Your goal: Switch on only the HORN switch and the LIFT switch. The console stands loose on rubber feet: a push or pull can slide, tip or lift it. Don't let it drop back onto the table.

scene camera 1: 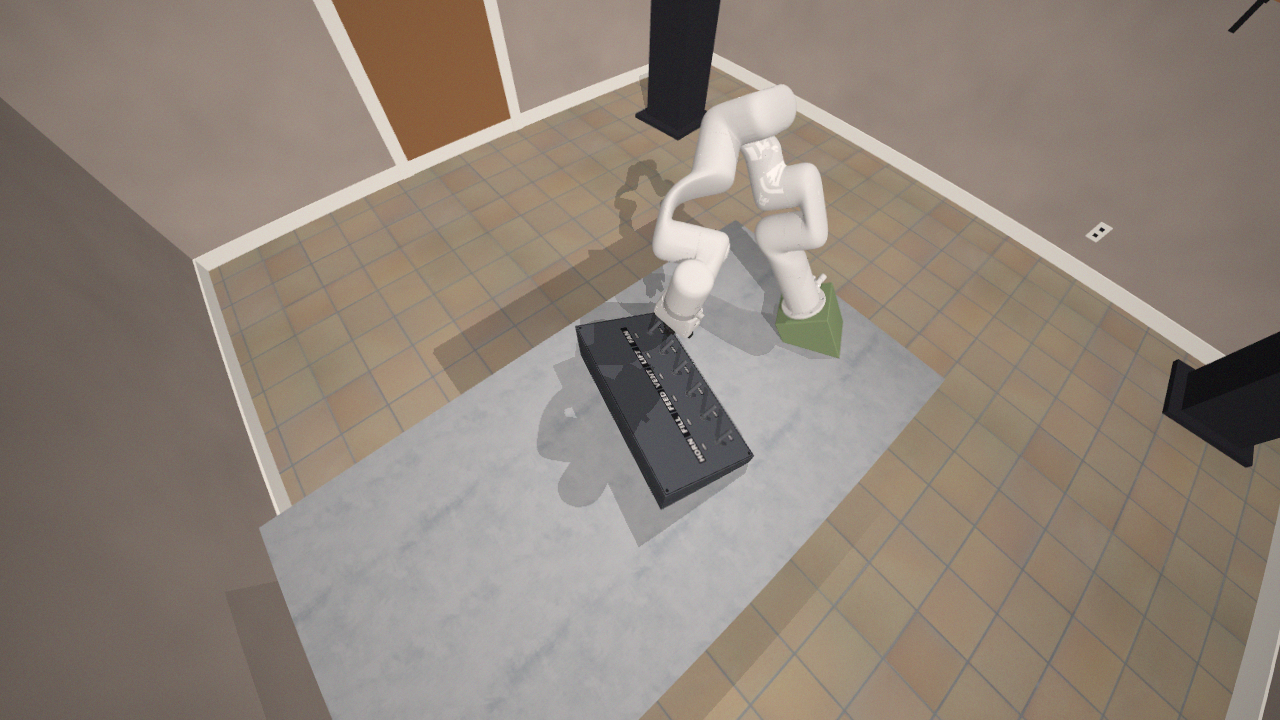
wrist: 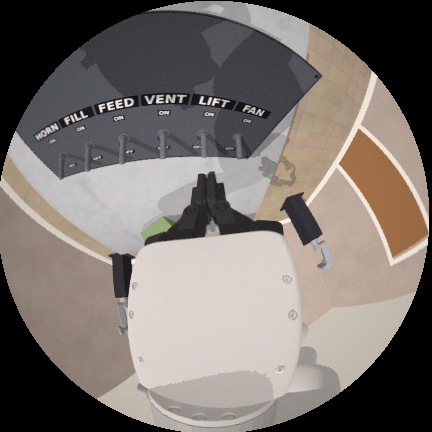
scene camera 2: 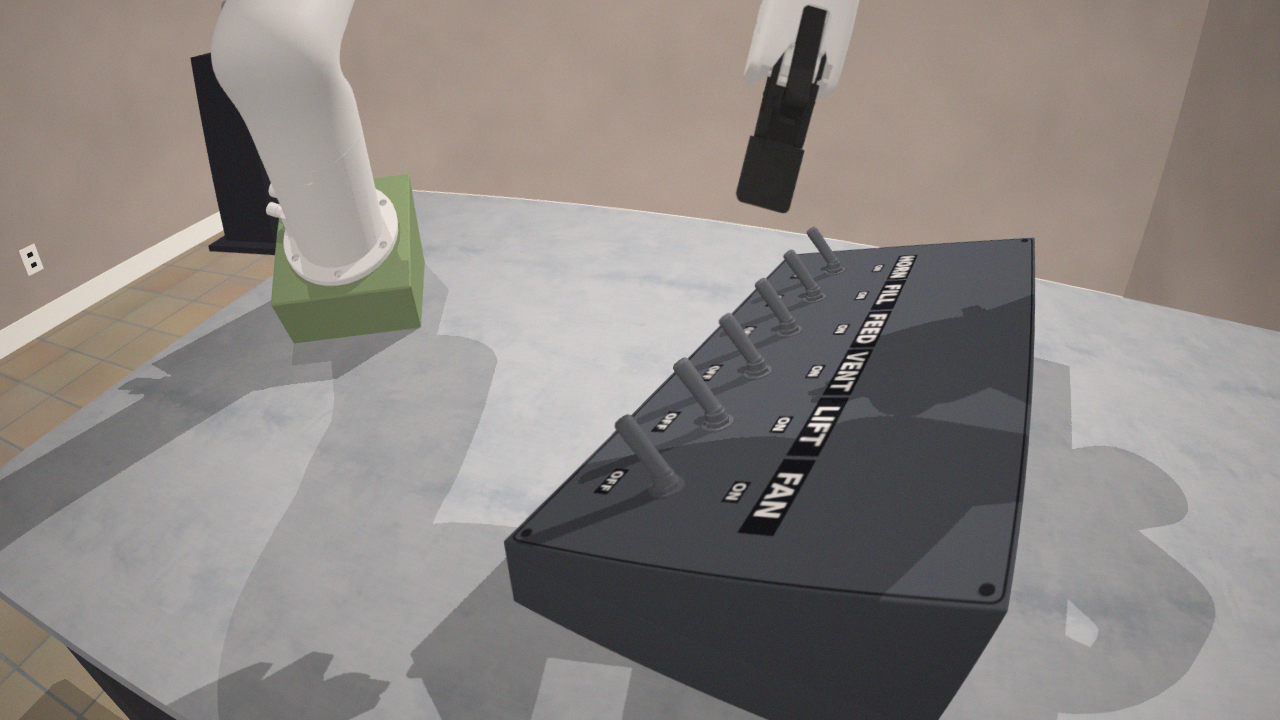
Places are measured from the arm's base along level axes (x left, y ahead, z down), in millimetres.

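Pixels of known places: gripper, fingertip midpoint: (scene camera 1: 669, 330) (wrist: 208, 183) (scene camera 2: 760, 206); arm's base, link origin: (scene camera 1: 803, 303) (scene camera 2: 341, 235).
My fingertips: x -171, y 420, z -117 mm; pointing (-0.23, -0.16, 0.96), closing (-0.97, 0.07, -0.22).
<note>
Ahead of a thing's pixels: the offset from my fingertips to its top centre. Level surfaces: height alone.
The dark console (scene camera 1: 640, 411) (scene camera 2: 948, 501) (wrist: 150, 50) sits on the grey table with six toggle levers in a row. The LIFT lever @[dy -27, dx -19, dz +103 mm] (scene camera 2: 699, 392) (wrist: 203, 144) leans to its OFF side. The HORN lever @[dy +66, dx +254, dz +103 mm] (scene camera 2: 823, 249) (wrist: 62, 166), at the far end of the row in scene view 2, also leans to OFF. My gripper (scene camera 2: 768, 198) (wrist: 208, 183) is shut and empty. It hangs raised, apart from the levers, near the FAN and LIFT end in scene view 1. In the wrist view its fingertips show just below the LIFT lever.
The FAN lever @[dy -51, dx -87, dz +103 mm] (scene camera 2: 648, 454) (wrist: 239, 146) stands beside LIFT on one side, the VENT lever @[dy -4, dx +50, dz +103 mm] (scene camera 2: 744, 344) (wrist: 162, 144) on the other. Both lean to OFF, as do the FEED lever @[dy +19, dx +118, dz +103 mm] (scene camera 2: 776, 306) and FILL lever @[dy +43, dx +186, dz +103 mm] (scene camera 2: 803, 274). The green arm base (scene camera 1: 810, 329) (scene camera 2: 349, 313) stands on the table @[dz +228 mm] (scene camera 1: 501, 555).
</note>
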